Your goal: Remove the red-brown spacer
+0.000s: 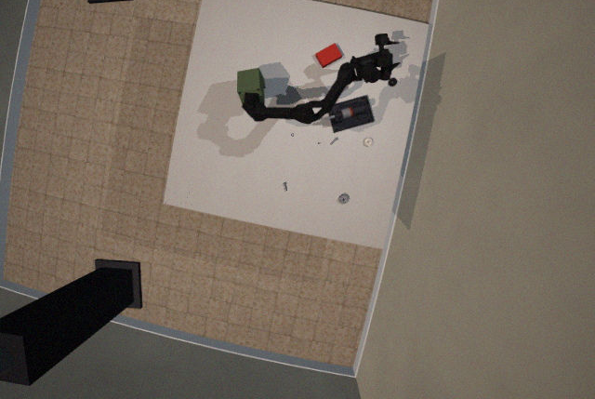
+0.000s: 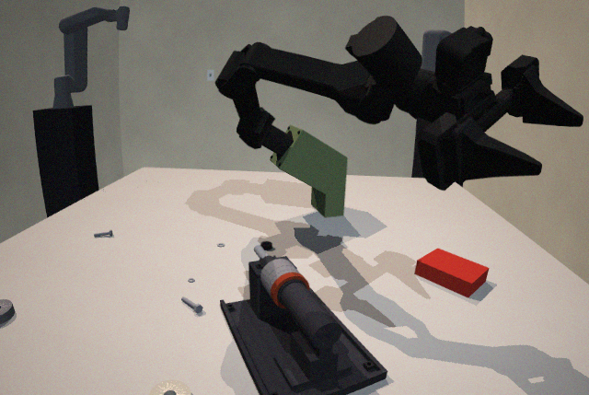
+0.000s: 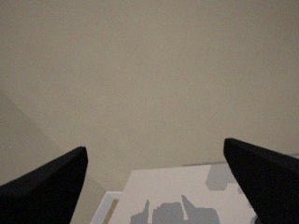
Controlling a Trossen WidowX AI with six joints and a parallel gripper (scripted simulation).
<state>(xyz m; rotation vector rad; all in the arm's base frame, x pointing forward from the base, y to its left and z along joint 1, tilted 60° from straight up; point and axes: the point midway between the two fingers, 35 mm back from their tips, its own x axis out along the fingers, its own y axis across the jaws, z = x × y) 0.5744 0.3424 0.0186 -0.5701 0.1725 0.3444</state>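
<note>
Right now my hand is 230 mm above the thin grey shaft, 210 mm to the left of it and 170 mm past it. The rest, counted from my hand: black disc: 300 mm below, 110 mm ahead, 20 mm to the right; red block: 300 mm below, 250 mm behind, 120 mm to the left; red-brown spacer: 230 mm below, 200 mm to the right, 140 mm behind.
</note>
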